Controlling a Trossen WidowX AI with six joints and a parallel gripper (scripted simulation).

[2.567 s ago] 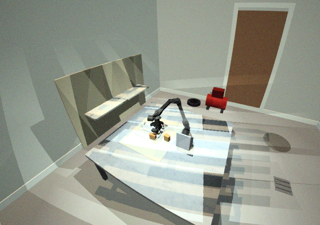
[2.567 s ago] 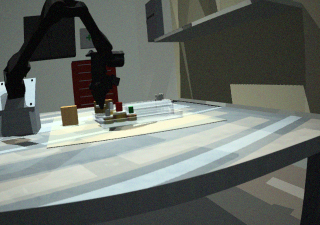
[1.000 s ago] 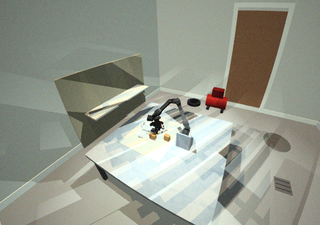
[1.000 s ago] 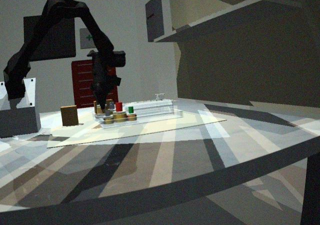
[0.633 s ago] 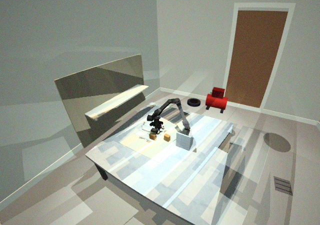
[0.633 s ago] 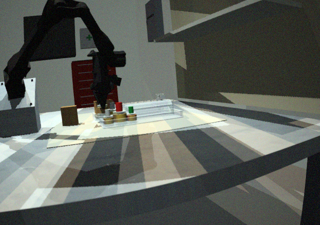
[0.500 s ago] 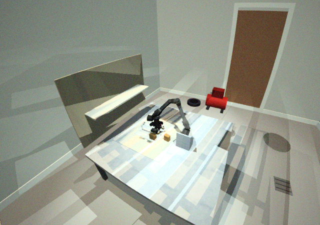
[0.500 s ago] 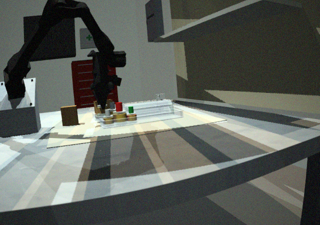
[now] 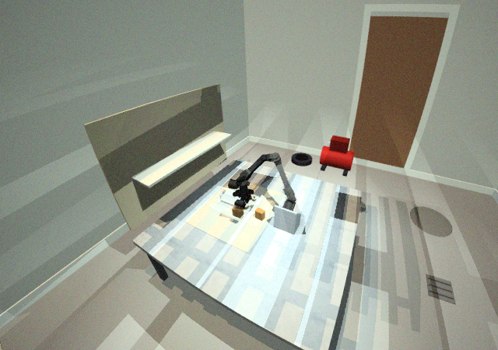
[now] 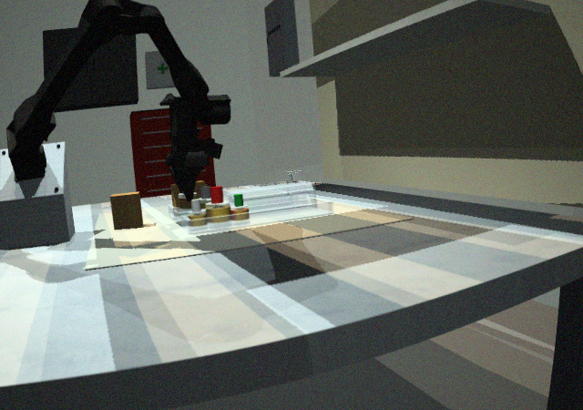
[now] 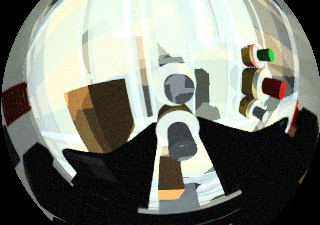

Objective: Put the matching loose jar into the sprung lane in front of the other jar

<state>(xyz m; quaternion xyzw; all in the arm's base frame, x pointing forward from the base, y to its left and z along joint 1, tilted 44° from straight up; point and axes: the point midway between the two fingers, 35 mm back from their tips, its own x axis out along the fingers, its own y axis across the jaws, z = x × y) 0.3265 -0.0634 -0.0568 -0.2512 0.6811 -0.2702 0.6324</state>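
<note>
Now: the clear pusher lane 140 mm ahead of my gripper tip, 30 mm to the right of it and 20 mm below it.
</note>
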